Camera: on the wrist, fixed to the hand. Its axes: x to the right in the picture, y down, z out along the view.
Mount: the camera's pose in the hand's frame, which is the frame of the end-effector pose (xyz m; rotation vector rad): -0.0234 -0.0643 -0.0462 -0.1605 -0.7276 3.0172
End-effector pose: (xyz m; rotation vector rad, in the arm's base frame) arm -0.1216 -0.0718 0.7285 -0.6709 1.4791 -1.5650
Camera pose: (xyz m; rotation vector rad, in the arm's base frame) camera -0.1633 -0.0326 0.7880 0.8810 0.4449 1.0946
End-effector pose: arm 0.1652 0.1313 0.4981 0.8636 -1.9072 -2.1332
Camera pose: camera 0.2245 0.1141 0.4432 -1.8477 -0.6405 -0.0903
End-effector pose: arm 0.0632 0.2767 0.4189 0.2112 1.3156 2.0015
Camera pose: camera 0.0879 0.2419 0.3483 -1.5152 0.4485 -0.8494
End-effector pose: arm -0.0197 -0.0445 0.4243 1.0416 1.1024 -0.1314
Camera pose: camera -0.0979 -0.0544 0.3999 1.2267 -1.7118 1.7147
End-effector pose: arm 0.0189 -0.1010 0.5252 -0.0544 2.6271 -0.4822
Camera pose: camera 0.0160 -0.1434 0.5960 2.2161 -0.0255 0.7019
